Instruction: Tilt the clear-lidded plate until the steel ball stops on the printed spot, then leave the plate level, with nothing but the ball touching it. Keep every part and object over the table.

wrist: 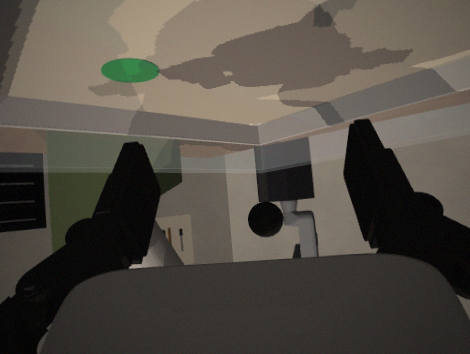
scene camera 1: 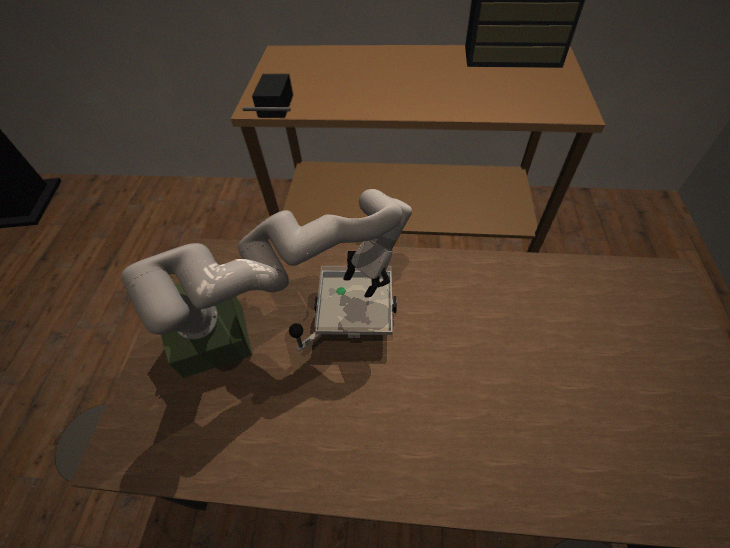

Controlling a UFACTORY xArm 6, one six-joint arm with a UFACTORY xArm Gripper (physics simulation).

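The square clear-lidded plate (scene camera 1: 327, 318) (wrist: 190, 111) stands on the table with a dark pivot on either side. It looks about level; a slight tilt cannot be told. The green printed spot (scene camera 1: 340, 290) (wrist: 130, 70) lies toward its back left in the scene view. I cannot make out the steel ball in either view. A black ball knob (scene camera 1: 296, 330) (wrist: 265, 219) on a bent grey arm sits off the plate's front left corner. My gripper (scene camera 1: 359, 285) (wrist: 247, 156) is open and empty, tilted over the plate's back part. Whether its fingertips touch the plate cannot be told.
The green robot base (scene camera 1: 206, 353) (wrist: 67, 200) stands left of the plate on the wooden table (scene camera 1: 501, 383). Behind is a second table (scene camera 1: 412, 88) with a black box (scene camera 1: 272, 88) and a drawer cabinet (scene camera 1: 521, 34). The arm's shadow falls across the plate.
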